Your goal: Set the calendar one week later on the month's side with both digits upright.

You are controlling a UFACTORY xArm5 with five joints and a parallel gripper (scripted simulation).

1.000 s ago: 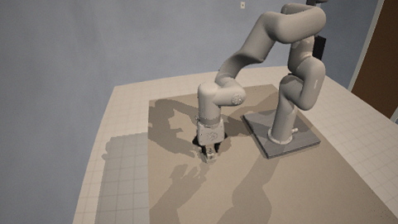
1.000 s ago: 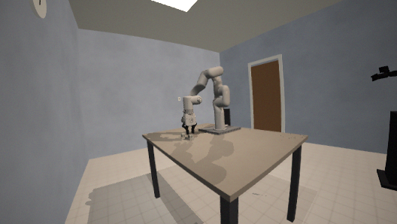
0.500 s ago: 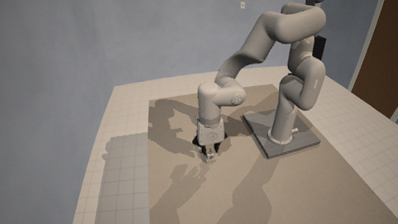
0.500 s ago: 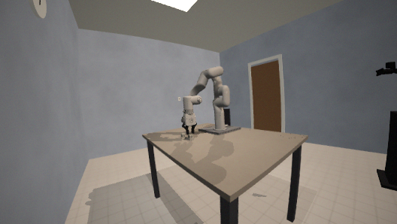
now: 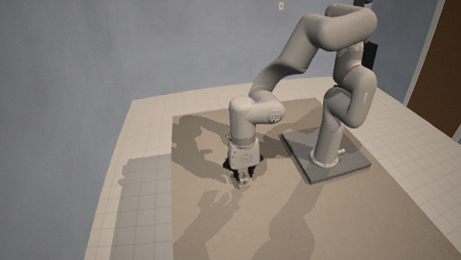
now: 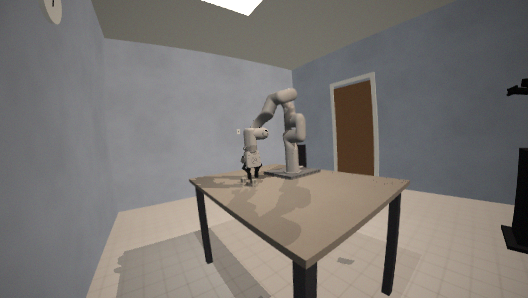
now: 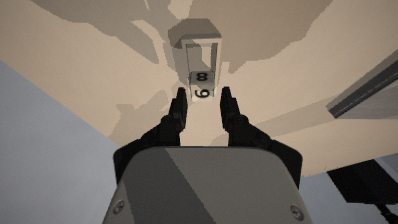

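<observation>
My gripper is now 2 cm to the left of the calendar tray and 5 cm above it.
</observation>
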